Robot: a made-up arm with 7 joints. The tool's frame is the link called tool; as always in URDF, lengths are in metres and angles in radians.
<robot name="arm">
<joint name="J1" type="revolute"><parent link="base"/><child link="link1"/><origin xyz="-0.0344 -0.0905 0.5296" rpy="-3.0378 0.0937 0.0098"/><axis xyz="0 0 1"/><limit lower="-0.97" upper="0.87"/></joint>
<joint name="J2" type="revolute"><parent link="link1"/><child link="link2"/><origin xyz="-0.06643 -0.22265 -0.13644" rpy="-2.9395 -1.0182 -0.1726"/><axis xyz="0 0 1"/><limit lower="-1.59" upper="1.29"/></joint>
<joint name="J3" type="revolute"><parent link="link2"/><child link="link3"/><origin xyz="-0.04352 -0.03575 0.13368" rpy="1.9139 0.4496 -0.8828"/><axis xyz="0 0 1"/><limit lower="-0.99" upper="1.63"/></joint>
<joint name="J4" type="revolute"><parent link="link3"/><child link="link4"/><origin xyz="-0.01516 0.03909 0.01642" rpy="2.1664 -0.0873 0.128"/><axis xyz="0 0 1"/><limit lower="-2.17" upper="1.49"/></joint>
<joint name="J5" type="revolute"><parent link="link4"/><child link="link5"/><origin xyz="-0.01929 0.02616 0.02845" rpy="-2.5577 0.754 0.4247"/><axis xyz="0 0 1"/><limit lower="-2.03" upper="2.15"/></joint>
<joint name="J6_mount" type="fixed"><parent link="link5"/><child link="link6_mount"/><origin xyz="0.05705 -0.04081 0.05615" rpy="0 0 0"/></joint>
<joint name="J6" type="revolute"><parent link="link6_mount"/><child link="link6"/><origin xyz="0.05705 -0.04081 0.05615" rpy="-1.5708 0 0.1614"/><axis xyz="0 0 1"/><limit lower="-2.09" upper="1.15"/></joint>
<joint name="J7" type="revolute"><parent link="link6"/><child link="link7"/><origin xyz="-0.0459 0.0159 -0.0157" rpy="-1.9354 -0.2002 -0.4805"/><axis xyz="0 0 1"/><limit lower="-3.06" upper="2.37"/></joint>
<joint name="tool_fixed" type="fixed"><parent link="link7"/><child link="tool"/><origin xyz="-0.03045 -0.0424 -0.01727" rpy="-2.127 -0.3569 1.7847"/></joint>
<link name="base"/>
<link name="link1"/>
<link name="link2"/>
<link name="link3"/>
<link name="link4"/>
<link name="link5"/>
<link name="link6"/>
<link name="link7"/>
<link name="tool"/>
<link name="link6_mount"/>
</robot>
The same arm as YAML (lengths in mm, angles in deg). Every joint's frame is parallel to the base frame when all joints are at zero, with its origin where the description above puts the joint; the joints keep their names.
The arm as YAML. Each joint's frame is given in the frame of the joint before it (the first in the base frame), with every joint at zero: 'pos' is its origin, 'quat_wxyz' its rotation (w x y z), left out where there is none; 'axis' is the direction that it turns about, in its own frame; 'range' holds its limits. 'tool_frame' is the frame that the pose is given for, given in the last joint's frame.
length_unit: mm
angle_unit: deg
joints:
  - joint: J1
    pos: [-34.4, -90.5, 529.6]
    axis: [-0.094095, 0.102695, -0.990252]
    range: [-55.58, 49.85]
  - joint: J2
    pos: [-53.3, 206.8, 164.3]
    axis: [0.900503, -0.0987, 0.423501]
    range: [-91.1, 73.91]
  - joint: J3
    pos: [101.1, -56.1, 87.6]
    axis: [-0.6343, -0.594, 0.4948]
    range: [-56.72, 93.39]
  - joint: J4
    pos: [21.5, -25.2, 30.5]
    axis: [-0.286608, 0.740221, -0.608217]
    range: [-124.33, 85.37]
  - joint: J5
    pos: [-31.0, 29.8, 4.1]
    axis: [-0.0001, 0.0, 1.0]
    range: [-116.31, 123.19]
  - joint: J6
    pos: [-98.9, -99.5, 112.3]
    axis: [1.0, 0.0001, 0.0001]
    range: [-119.75, 65.89]
  - joint: J7
    pos: [-15.7, 45.9, -15.9]
    axis: [-0.349392, -0.494789, -0.795682]
    range: [-175.33, 135.79]
tool_frame:
  pos: [38.8, 35.0, -17.1]
  quat_wxyz: [0.000014, -0.000004, 0.707138, 0.707076]

